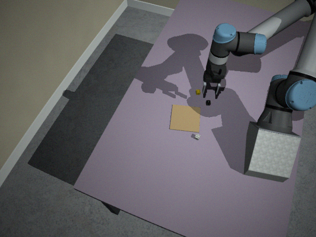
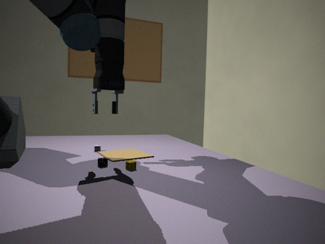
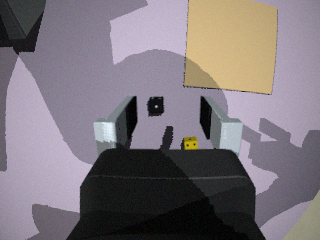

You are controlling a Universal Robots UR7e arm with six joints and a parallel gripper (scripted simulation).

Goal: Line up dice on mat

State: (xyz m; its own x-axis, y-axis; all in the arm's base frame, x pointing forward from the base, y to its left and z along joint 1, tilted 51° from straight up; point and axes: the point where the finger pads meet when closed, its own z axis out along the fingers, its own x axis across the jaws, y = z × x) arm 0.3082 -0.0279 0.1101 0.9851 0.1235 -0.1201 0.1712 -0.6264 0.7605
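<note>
Now: hand 150 mm above the black die, 30 mm to the left of it and 10 mm past it. Also, from my hand: white die 170 mm to the left, 150 mm below, 10 mm ahead; tan mat 150 mm below, 80 mm to the left, 80 mm ahead; yellow die 150 mm below, 80 mm to the right, 50 mm ahead.
</note>
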